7 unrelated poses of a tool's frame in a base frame.
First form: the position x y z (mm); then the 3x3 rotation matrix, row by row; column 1 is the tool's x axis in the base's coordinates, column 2 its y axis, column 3 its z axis. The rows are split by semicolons.
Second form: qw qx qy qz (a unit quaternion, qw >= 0); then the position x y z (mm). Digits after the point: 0 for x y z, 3 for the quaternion. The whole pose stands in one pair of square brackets.
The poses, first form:
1: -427 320 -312; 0.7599 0.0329 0.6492; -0.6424 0.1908 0.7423; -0.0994 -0.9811 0.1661
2: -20 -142 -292; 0.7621 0.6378 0.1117; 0.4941 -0.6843 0.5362; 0.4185 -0.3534 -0.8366
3: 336 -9 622; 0.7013 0.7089 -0.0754; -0.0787 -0.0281 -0.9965; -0.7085 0.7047 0.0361
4: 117 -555 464; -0.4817 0.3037 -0.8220; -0.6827 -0.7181 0.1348; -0.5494 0.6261 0.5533
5: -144 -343 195; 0.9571 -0.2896 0.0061; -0.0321 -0.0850 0.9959; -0.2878 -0.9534 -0.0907
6: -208 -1 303; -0.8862 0.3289 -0.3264; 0.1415 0.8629 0.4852; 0.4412 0.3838 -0.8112
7: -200 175 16; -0.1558 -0.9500 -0.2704; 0.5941 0.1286 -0.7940; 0.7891 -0.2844 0.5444
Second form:
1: [0.727 -0.592 0.257 -0.232 -427 320 -312]
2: [0.246 -0.906 -0.312 -0.146 -20 -142 -292]
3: [0.654 0.651 0.242 -0.301 336 -9 622]
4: [0.297 0.413 -0.229 -0.830 117 -555 464]
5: [0.667 -0.730 0.110 0.096 -144 -343 195]
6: [0.203 -0.125 -0.943 -0.230 -208 -1 303]
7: [0.616 0.207 -0.430 0.627 -200 175 16]
